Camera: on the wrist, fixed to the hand. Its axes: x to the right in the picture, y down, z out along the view.
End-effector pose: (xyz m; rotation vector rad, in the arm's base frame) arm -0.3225 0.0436 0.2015 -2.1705 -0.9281 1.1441
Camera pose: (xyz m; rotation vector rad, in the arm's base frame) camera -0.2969 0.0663 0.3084 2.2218 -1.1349 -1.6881
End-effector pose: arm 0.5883 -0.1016 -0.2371 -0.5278 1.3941 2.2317
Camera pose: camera 0.6605 -0.1419 -0.3130 -0.7953 -1.4220 -1.7140
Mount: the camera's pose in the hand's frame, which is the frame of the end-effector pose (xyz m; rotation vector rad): -0.0255 -0.0806 -0.0738 0.2458 -0.1408 1.6235
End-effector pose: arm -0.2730 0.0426 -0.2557 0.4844 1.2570 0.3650
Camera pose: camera -0.3510 -0.0277 -0.2952 1.6720 0.5090 1.4870
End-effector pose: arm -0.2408 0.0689 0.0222 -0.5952 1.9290 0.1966
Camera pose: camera -0.2532 -0.0218 0.0871 1.2209 1.8013 0.9335
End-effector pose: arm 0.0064 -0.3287 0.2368 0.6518 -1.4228 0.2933
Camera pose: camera 0.1078 -0.3453 0.1916 -0.4710 -1.7840 1.7098
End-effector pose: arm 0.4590 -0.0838 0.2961 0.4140 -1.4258 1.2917
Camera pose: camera 0.5683 -0.0584 0.2962 0.6664 1.5331 -2.4783
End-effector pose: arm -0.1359 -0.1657 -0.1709 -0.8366 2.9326 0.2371
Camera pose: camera -0.0743 -0.2327 -0.1053 1.5608 2.5822 -0.0157
